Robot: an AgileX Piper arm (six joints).
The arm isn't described. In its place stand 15 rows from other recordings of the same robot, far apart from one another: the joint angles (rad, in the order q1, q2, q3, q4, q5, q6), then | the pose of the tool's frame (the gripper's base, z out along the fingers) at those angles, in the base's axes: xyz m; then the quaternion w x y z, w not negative.
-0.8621 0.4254 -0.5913 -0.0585 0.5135 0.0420 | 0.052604, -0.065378, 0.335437, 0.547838, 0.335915, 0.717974, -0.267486
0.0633 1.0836 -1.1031 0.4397 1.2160 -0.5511 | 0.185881, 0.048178, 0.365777, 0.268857, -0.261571, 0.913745, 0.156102
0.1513 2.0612 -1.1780 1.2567 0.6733 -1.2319 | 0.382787, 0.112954, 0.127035, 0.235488, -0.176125, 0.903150, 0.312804
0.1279 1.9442 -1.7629 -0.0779 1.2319 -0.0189 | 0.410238, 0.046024, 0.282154, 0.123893, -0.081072, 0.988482, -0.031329
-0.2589 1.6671 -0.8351 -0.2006 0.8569 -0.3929 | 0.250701, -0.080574, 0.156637, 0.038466, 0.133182, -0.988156, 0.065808
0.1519 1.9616 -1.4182 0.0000 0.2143 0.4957 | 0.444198, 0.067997, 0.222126, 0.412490, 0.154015, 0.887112, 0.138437
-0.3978 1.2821 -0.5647 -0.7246 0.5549 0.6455 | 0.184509, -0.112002, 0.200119, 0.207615, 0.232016, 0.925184, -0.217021
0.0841 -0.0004 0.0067 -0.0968 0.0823 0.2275 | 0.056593, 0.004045, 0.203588, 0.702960, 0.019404, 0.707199, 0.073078
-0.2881 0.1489 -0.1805 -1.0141 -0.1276 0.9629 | 0.061977, -0.008112, 0.271406, 0.763714, 0.035119, 0.637655, -0.094362
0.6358 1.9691 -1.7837 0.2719 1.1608 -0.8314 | 0.328675, 0.270431, 0.282052, 0.165910, -0.630020, 0.749801, 0.115532
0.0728 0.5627 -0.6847 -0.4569 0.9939 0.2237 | 0.087446, -0.027361, 0.323248, 0.401852, 0.026538, 0.900306, -0.165106
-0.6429 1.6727 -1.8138 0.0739 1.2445 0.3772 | 0.287367, -0.207304, 0.401042, 0.276050, 0.470828, 0.837924, 0.000335
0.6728 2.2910 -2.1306 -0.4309 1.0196 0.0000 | 0.418528, 0.292090, 0.239659, 0.285454, -0.375278, 0.874239, -0.115713
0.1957 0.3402 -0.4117 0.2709 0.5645 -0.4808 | 0.070174, 0.027192, 0.280801, 0.557033, -0.222192, 0.798983, 0.044404
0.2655 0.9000 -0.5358 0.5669 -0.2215 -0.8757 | 0.188006, 0.039997, 0.312736, 0.672237, -0.174389, 0.716834, -0.061929
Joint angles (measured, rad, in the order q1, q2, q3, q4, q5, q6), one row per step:
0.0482, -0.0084, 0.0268, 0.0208, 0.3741, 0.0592
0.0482, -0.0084, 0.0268, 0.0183, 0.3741, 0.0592
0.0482, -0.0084, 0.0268, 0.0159, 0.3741, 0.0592
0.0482, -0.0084, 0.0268, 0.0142, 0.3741, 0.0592
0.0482, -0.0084, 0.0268, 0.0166, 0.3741, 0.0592
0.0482, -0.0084, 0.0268, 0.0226, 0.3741, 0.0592
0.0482, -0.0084, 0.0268, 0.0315, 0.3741, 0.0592
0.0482, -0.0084, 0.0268, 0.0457, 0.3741, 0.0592
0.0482, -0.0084, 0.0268, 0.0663, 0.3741, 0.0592
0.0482, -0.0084, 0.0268, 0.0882, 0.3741, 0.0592
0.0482, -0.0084, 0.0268, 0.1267, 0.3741, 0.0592
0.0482, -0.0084, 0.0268, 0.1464, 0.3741, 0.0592
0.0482, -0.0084, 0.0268, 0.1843, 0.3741, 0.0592
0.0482, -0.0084, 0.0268, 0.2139, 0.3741, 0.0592
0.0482, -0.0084, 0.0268, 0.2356, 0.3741, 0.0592
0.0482, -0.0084, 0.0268, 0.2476, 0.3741, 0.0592
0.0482, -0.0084, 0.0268, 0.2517, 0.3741, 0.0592
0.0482, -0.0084, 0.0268, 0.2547, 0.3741, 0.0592
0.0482, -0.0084, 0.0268, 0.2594, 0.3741, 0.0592
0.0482, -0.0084, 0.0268, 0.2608, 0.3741, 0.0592
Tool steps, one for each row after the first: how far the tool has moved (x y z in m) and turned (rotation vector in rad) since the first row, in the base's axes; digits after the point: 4 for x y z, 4 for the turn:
0.0000, -0.0001, 0.0000, -0.0025, -0.0001, -0.0002
0.0000, -0.0002, 0.0000, -0.0049, -0.0002, -0.0003
0.0000, -0.0002, 0.0000, -0.0066, -0.0003, -0.0005
0.0000, -0.0001, 0.0000, -0.0042, -0.0002, -0.0003
0.0000, 0.0001, 0.0000, 0.0018, 0.0001, 0.0001
0.0000, 0.0004, 0.0000, 0.0107, 0.0005, 0.0007
0.0000, 0.0008, 0.0000, 0.0248, 0.0012, 0.0017
-0.0001, 0.0015, 0.0001, 0.0453, 0.0022, 0.0031
-0.0001, 0.0022, 0.0001, 0.0672, 0.0032, 0.0046
-0.0002, 0.0035, 0.0003, 0.1055, 0.0051, 0.0073
-0.0002, 0.0042, 0.0003, 0.1252, 0.0060, 0.0086
-0.0003, 0.0054, 0.0006, 0.1629, 0.0079, 0.0112
-0.0004, 0.0064, 0.0007, 0.1924, 0.0093, 0.0133
-0.0004, 0.0071, 0.0009, 0.2140, 0.0103, 0.0148
-0.0004, 0.0074, 0.0010, 0.2260, 0.0109, 0.0156
-0.0004, 0.0076, 0.0010, 0.2301, 0.0111, 0.0159
-0.0004, 0.0077, 0.0011, 0.2331, 0.0112, 0.0161
-0.0005, 0.0078, 0.0011, 0.2378, 0.0115, 0.0164
-0.0005, 0.0079, 0.0011, 0.2392, 0.0115, 0.0165

